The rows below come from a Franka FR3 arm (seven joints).
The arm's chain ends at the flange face. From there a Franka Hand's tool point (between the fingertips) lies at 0.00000 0.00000 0.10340 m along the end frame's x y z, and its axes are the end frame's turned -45 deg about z.
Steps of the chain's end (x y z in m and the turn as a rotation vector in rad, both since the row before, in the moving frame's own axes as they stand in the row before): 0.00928 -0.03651 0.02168 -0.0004 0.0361 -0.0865; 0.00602 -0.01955 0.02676 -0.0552 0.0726 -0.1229; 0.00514 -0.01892 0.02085 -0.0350 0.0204 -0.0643; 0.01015 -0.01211 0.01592 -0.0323 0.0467 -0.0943; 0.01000 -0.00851 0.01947 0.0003 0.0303 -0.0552
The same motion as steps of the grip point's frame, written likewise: 0.03510 -0.01670 0.02161 -0.0258 0.0252 -0.0865; 0.01992 -0.00034 0.02633 -0.0904 0.0123 -0.1229; 0.01608 -0.00566 0.02077 -0.0392 -0.0103 -0.0643; 0.01706 0.00433 0.01575 -0.0559 0.0102 -0.0943; 0.01538 0.00318 0.01942 -0.0212 0.0216 -0.0552
